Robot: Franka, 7 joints.
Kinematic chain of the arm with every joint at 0, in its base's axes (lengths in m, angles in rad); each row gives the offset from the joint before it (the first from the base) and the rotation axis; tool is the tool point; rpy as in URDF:
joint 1: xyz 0 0 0.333 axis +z
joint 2: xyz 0 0 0 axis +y
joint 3: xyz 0 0 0.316 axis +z
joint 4: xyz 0.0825 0 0 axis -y
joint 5: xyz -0.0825 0 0.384 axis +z
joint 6: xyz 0 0 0 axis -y
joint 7: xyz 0.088 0 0 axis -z
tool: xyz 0 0 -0.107 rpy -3.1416 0 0
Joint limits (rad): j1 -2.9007..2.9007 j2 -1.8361..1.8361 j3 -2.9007..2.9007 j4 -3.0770..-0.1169 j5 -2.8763..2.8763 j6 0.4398..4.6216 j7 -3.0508..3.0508
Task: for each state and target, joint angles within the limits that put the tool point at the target. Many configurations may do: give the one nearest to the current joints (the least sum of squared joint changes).
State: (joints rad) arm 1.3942 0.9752 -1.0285 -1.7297 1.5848 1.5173 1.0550
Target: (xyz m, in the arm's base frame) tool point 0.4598 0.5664 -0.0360
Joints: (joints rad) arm 1.2810 1.6044 -0.8266 -0.9578 1.7936 1.9447 1.0550
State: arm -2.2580 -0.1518 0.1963 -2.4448 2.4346 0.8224 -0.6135
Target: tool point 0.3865 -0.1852 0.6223
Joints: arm -1.6906 -0.4845 0.7969 -2.3303 2.3247 0.7536 -0.6135
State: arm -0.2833 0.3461 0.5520 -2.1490 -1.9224 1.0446 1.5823
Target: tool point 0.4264 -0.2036 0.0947
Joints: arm -0.5002 0.7639 0.3038 -2.2393 -1.9004 1.1462 1.5823
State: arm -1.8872 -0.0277 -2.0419 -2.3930 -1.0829 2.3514 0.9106
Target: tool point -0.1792 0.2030 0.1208
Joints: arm -1.8921 -0.3090 -2.1962 -2.8442 -1.0752 2.2861 0.9106
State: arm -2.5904 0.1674 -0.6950 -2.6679 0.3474 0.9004 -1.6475
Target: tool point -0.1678 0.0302 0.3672
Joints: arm -2.7355 -0.2646 -0.7694 -2.7520 0.2716 0.4790 -1.6475
